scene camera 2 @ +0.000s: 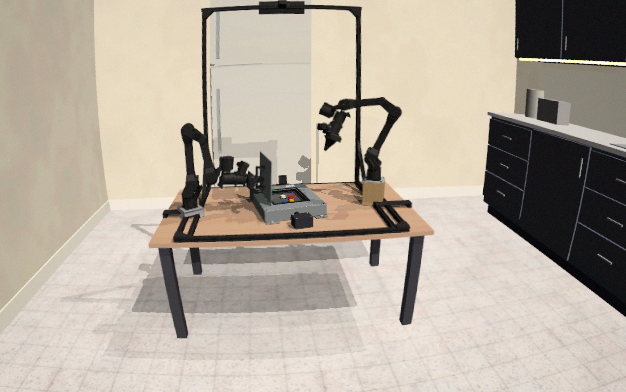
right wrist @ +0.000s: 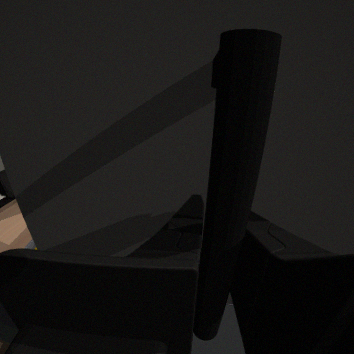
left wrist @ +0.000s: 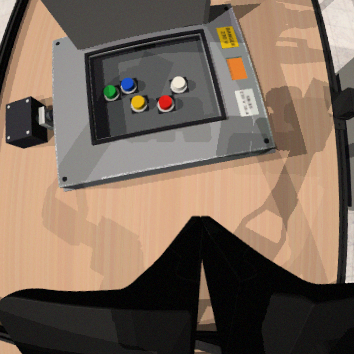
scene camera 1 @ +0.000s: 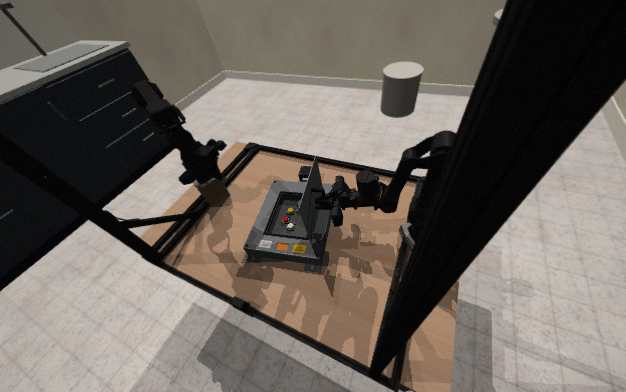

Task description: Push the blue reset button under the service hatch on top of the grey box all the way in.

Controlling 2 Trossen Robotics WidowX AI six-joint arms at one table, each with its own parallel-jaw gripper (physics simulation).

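Note:
The grey box (scene camera 1: 265, 212) (scene camera 2: 295, 213) (left wrist: 75, 150) has its service hatch (scene camera 1: 309, 215) (scene camera 2: 266, 175) (left wrist: 135, 20) (right wrist: 100, 65) standing open, over a recessed panel. The blue button (scene camera 2: 284, 202) (left wrist: 128, 84) sits in the recess beside the green button (left wrist: 111, 92); its cap looks raised like its neighbours. In scene camera 1 the hatch mostly hides it. My right gripper (scene camera 1: 321, 199) (scene camera 2: 257, 181) (right wrist: 206, 203) is shut on the hatch handle (right wrist: 245, 100), on the hatch's outer side. My left gripper (scene camera 2: 327, 148) (left wrist: 199, 223) is shut and empty, tips downward, high above the table beside the box.
Yellow (left wrist: 138, 103), red (left wrist: 165, 103) and white (left wrist: 178, 84) buttons share the recess. A small black block (scene camera 1: 304, 173) (scene camera 2: 302, 220) (left wrist: 26, 122) adjoins one end of the box. A black frame (scene camera 1: 287, 152) (scene camera 2: 295, 235) edges the table.

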